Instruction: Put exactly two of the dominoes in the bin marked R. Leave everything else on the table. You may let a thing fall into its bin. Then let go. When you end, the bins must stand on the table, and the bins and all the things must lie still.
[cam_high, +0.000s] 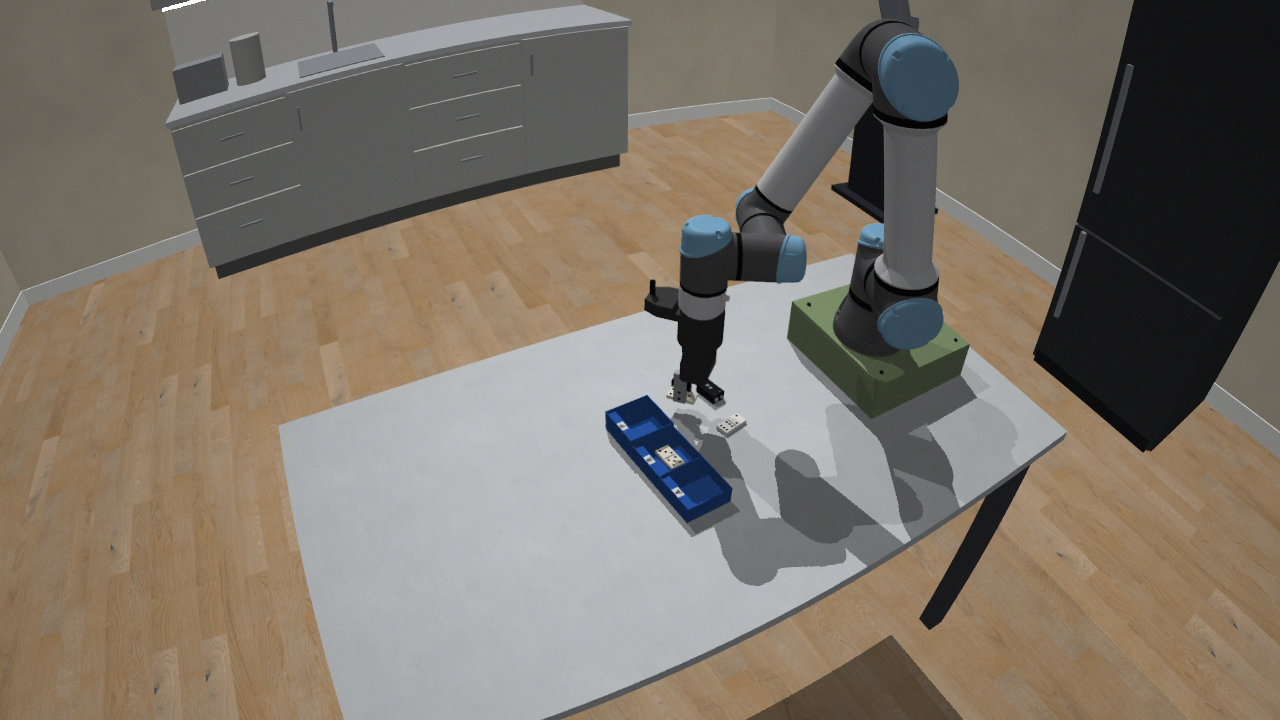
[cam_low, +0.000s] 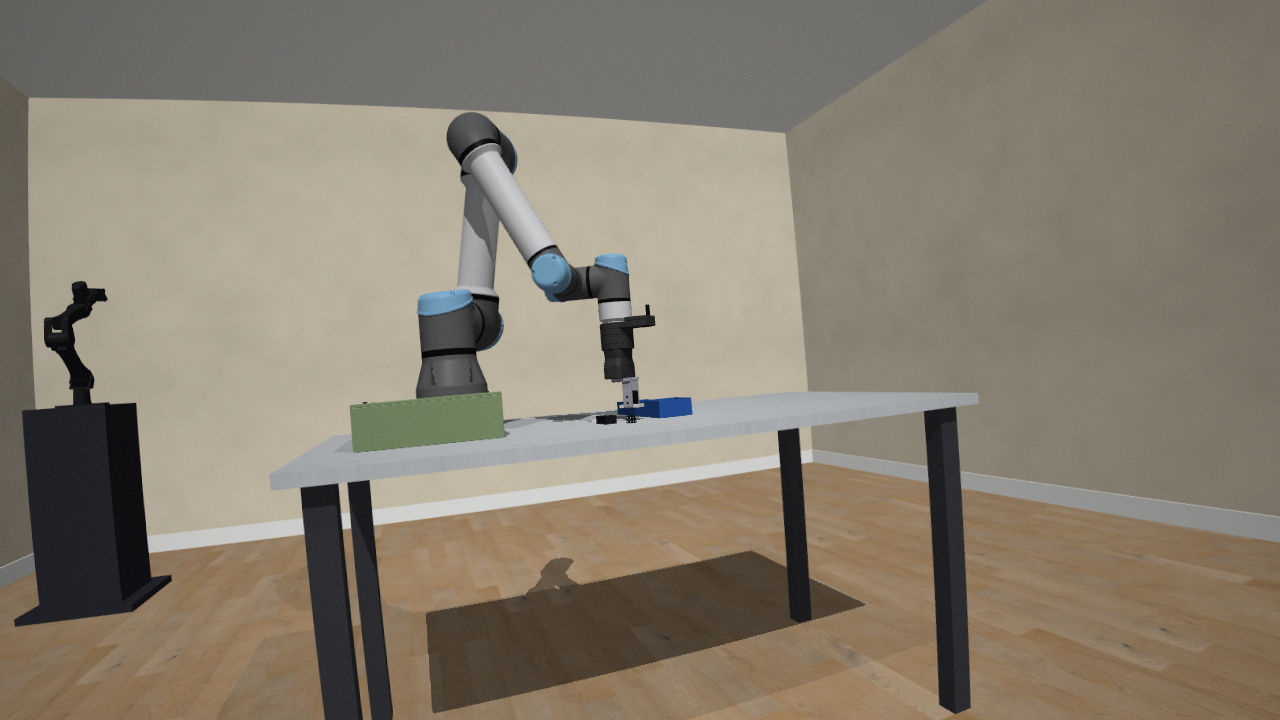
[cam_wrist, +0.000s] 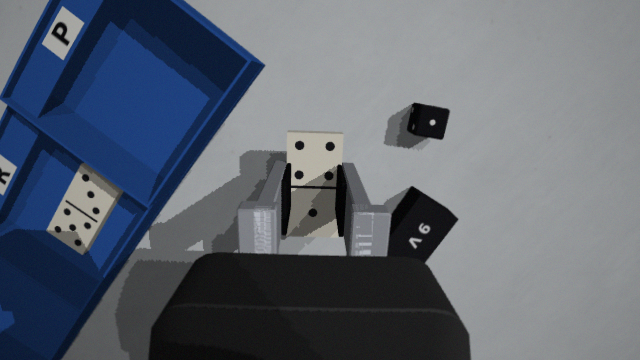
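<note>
Now: hand 90 mm short of the blue three-compartment bin, 110 mm to the right of it and 30 mm above it. From my hand the other things lie so: black block 70 mm behind, 40 mm below; then small black die 20 mm behind, 60 mm to the right, 40 mm below.
</note>
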